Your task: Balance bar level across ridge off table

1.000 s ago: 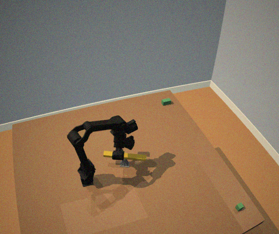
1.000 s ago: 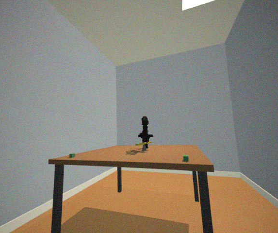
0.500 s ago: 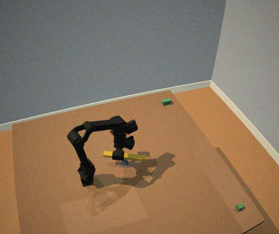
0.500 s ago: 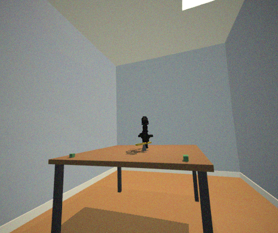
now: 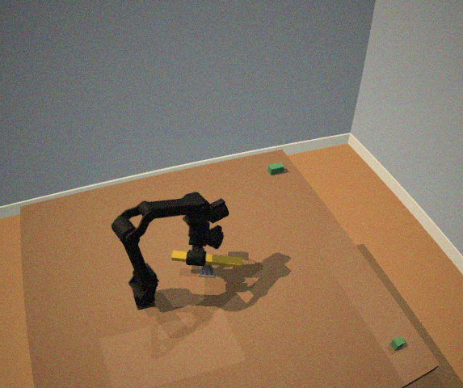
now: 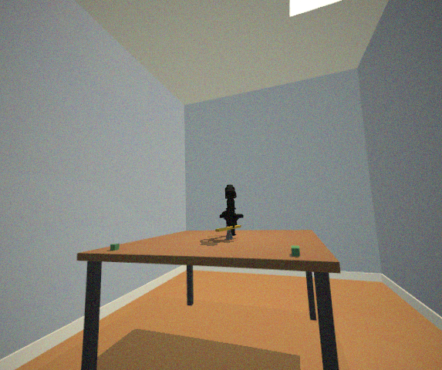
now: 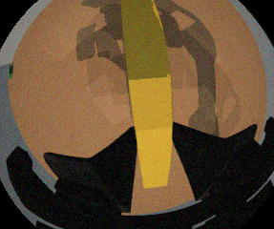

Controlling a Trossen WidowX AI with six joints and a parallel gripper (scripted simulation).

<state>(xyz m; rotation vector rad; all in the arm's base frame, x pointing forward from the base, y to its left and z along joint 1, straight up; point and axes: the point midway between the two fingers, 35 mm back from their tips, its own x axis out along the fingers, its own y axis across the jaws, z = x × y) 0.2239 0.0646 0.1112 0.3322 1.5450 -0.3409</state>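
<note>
Right now my gripper tip is 30 mm short of the yellow bar and 10 mm to the left of it.
</note>
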